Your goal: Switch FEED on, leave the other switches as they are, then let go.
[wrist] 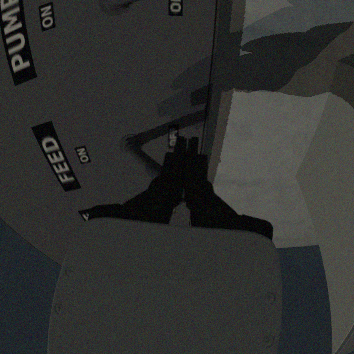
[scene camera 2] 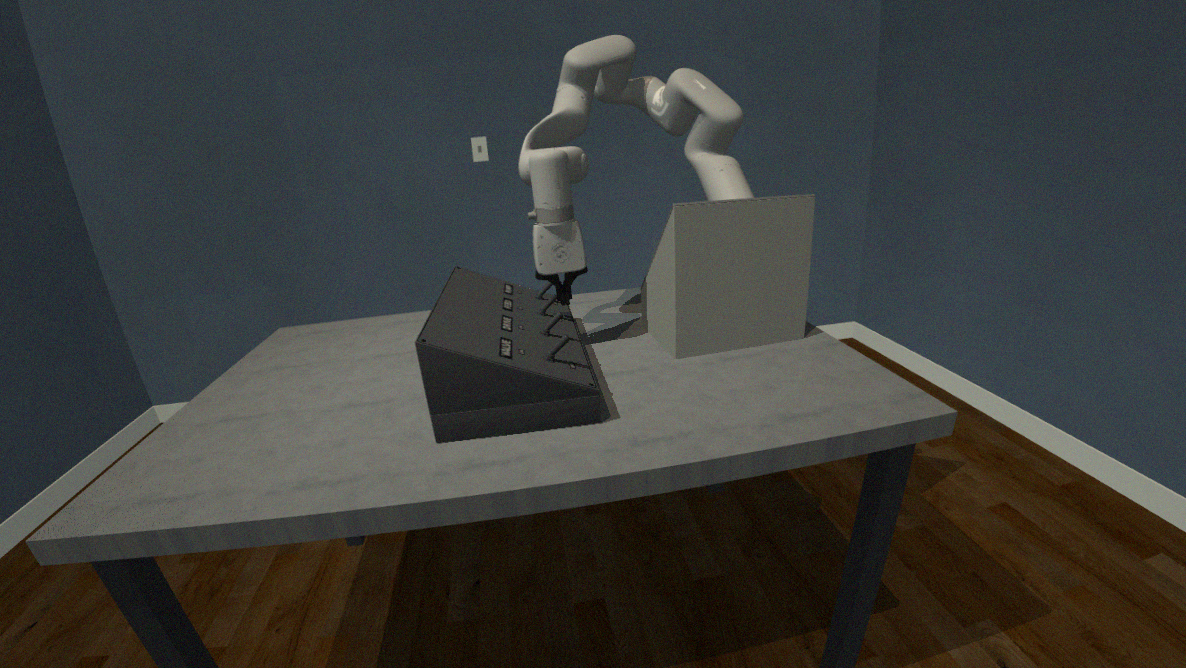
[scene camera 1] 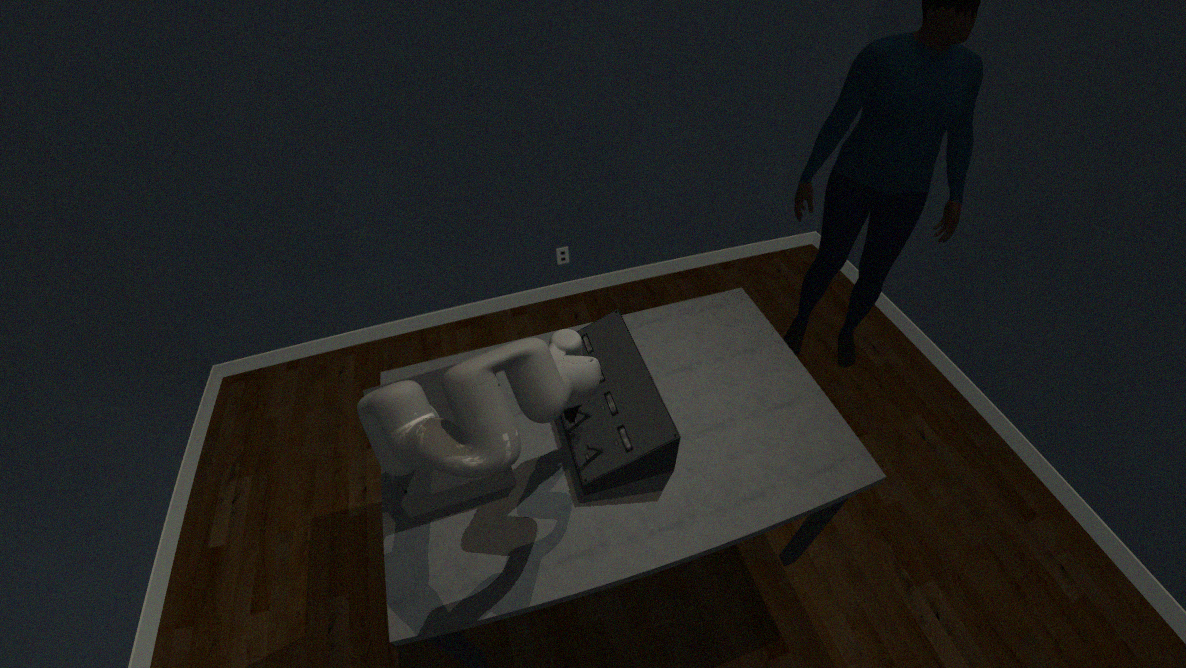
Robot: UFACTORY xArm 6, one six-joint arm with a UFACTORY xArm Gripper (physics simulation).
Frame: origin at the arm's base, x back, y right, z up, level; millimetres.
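Seen in the pictures: gripper, fingertip midpoint: (wrist: 187, 150) (scene camera 2: 565, 303) (scene camera 1: 570, 419); arm's base, origin of the base link: (scene camera 2: 745, 234).
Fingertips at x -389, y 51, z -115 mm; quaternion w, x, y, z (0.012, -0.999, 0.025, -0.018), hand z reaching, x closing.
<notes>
Offsets run from my fingertips to a thing's top centre. "spot": to the spot under its first point. Level surfaces: height alone.
The dark sloped switch panel (scene camera 1: 643, 402) (scene camera 2: 464, 311) (wrist: 100, 90) stands on the table. In the wrist view the FEED label {dx -118, dy +4, dz +17 mm} (wrist: 56, 156) is at the left, with a small ON label {spot: dx -94, dy +1, dz +3 mm} (wrist: 82, 154) beside it. The FEED lever {dx -36, dy -5, dz +24 mm} (wrist: 148, 160) rises from its pivot and leans to the OFF side; its far end is hidden behind the black fingers. The OFF label {spot: dx -15, dy -7, dz -31 mm} (wrist: 173, 136) is partly covered by them. My gripper (scene camera 2: 564, 297) (wrist: 187, 150) is shut and empty, its fingertips low over the panel's OFF side, close to the FEED lever. Contact cannot be told.
The PUMP label {dx -105, dy +123, dz +17 mm} (wrist: 19, 45) and its ON label (wrist: 46, 16) lie above FEED in the wrist view. A pale upright block (scene camera 2: 742, 277) stands on the table {dz -105 mm} (scene camera 1: 746, 398) (scene camera 2: 290, 414) near the arm's base. A person (scene camera 1: 900, 124) stands beyond the table.
</notes>
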